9 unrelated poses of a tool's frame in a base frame.
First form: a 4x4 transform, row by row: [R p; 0 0 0 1], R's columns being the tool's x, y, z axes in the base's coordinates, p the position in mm. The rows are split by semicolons.
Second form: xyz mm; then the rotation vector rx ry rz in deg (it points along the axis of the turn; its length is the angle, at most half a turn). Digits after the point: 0 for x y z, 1 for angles.
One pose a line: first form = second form
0.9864, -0.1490, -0.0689, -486; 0.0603, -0.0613, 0.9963, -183; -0.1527, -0.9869, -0.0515, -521; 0, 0, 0, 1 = -486, -183, -521, -93.0, 3.9, 9.8
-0.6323, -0.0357, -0.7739, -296; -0.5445, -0.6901, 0.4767, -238; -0.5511, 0.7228, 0.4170, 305; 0, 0, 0, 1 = -296, -238, 305, 65.8, -59.5, -135.9
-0.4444, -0.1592, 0.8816, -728; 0.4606, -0.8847, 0.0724, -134; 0.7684, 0.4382, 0.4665, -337; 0, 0, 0, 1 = -728, -134, -337, 79.7, 24.6, 135.0
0.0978, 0.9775, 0.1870, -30; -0.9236, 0.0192, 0.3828, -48; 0.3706, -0.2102, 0.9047, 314; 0, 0, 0, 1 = -30, -48, 314, -26.5, -8.2, -85.0
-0.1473, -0.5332, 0.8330, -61; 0.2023, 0.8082, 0.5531, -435; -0.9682, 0.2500, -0.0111, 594; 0, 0, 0, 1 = -61, -435, 594, -15.4, 91.6, 37.4
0.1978, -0.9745, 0.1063, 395; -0.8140, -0.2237, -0.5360, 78; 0.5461, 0.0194, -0.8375, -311; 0, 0, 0, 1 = 395, 78, -311, 121.4, -96.1, 35.0
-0.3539, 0.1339, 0.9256, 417; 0.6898, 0.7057, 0.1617, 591; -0.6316, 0.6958, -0.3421, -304; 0, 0, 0, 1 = 417, 591, -304, 36.8, 107.3, 38.3
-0.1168, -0.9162, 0.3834, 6; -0.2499, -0.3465, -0.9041, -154; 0.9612, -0.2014, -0.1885, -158; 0, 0, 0, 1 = 6, -154, -158, 90.8, -74.6, 86.1
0.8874, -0.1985, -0.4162, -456; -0.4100, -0.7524, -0.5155, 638; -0.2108, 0.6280, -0.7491, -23; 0, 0, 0, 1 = -456, 638, -23, 139.3, -25.0, -25.8
